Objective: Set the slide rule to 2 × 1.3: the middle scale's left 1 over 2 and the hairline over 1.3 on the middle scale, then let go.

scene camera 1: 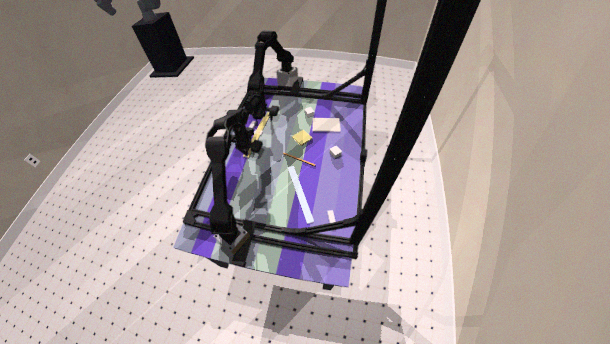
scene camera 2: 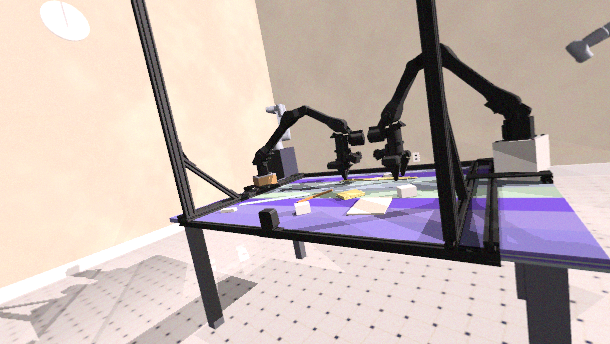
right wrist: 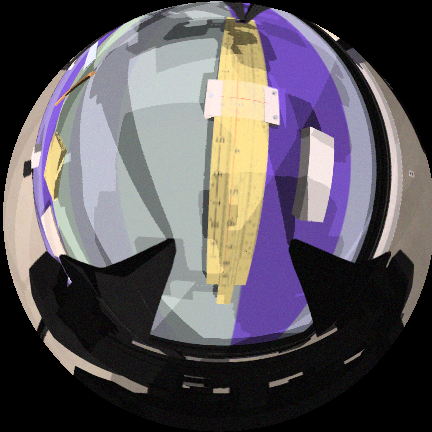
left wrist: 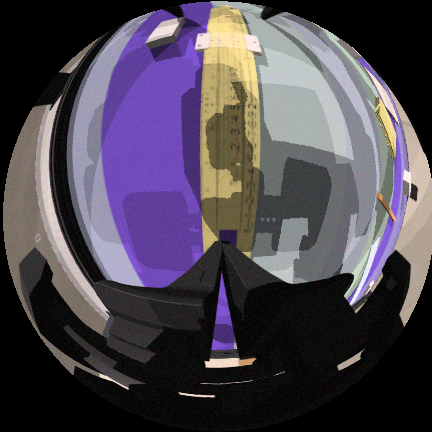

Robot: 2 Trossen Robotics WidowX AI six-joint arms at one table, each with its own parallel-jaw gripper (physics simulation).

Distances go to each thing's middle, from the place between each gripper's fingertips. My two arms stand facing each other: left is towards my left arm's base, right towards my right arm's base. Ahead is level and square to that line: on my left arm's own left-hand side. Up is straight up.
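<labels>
Counted from my left hand, the yellow slide rule (right wrist: 221, 126) is 15 cm to the right and 2 cm behind; the clear cursor (right wrist: 224, 97) is 16 cm to the right and 2 cm behind.
The clear cursor is 10 cm to the left of my right hand and 1 cm ahead of it. The yellow slide rule is 10 cm to the left of my right hand and 1 cm ahead of it.
</labels>
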